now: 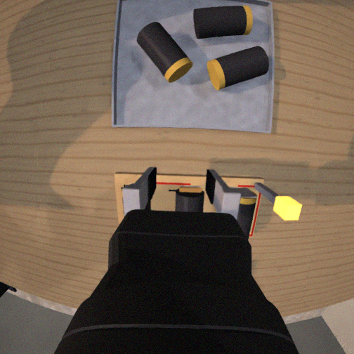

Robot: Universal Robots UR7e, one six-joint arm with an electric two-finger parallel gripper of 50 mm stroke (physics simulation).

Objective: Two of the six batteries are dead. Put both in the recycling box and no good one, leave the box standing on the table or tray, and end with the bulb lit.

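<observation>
Three dark batteries with yellow ends, one at the left point(162, 50), one at the upper right point(220, 22) and one at the lower right point(242, 66), lie in a shallow grey tray point(192, 128). Below it, a wooden holder board point(119, 197) with red lines carries a dark battery point(189, 202) in the middle and another battery point(245, 216) at the right. Its left part is hidden by a finger. The bulb point(287, 208) is bright yellow on a grey stem. My gripper point(180, 178) is open and empty, fingers over the board's far part. A separate recycling box is not recognisable.
The wooden table point(60, 150) surrounds the tray and board. Its curved near edge shows at the bottom, with grey surfaces beyond. A small black object point(5, 291) shows at the lower left edge. The gripper body hides the near part of the board.
</observation>
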